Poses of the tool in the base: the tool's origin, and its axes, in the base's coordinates. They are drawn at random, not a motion.
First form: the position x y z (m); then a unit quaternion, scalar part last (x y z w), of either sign.
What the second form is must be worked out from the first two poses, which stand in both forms.
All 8 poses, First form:
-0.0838, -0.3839, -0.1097, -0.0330, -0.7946, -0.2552, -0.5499
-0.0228, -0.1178, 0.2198, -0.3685, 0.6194, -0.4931, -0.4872
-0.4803, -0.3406, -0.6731, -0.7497, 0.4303, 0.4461, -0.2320
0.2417, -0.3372, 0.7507, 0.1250, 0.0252, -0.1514, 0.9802
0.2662, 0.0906, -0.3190, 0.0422, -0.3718, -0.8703, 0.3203
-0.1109, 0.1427, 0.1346, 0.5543, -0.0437, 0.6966, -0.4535
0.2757, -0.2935, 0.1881, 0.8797, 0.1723, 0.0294, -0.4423
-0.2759, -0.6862, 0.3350, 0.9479, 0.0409, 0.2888, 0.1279
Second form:
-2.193, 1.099, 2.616, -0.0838, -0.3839, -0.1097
1.611, -0.243, 1.835, -0.0228, -0.1178, 0.2198
-3.069, -1.052, 1.084, -0.4803, -0.3406, -0.6731
0.255, 0.012, -0.308, 0.2417, -0.3372, 0.7507
-0.711, -0.317, -2.555, 0.2662, 0.0906, -0.3190
-0.858, 0.947, -1.527, -0.1109, 0.1427, 0.1346
-2.227, -0.101, -0.337, 0.2757, -0.2935, 0.1881
2.875, 0.592, -0.004, -0.2759, -0.6862, 0.3350

